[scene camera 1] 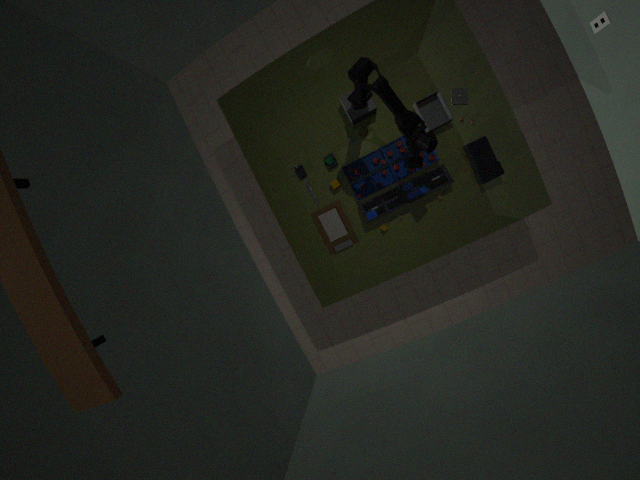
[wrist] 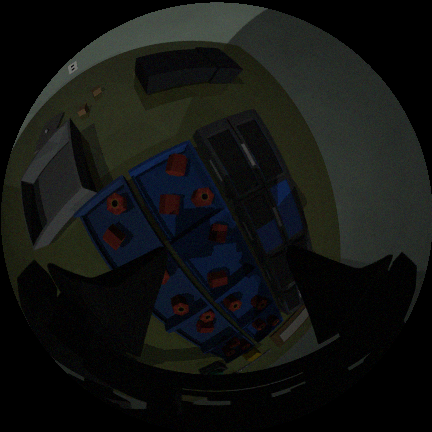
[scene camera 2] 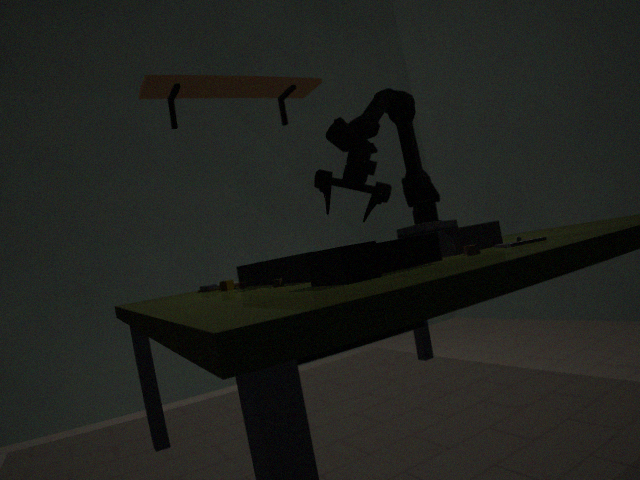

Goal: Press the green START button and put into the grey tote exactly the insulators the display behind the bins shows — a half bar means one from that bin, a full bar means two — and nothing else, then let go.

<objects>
same spot on dark box: point(scene camera 1: 483, 160) = point(wrist: 192, 58)
</objects>
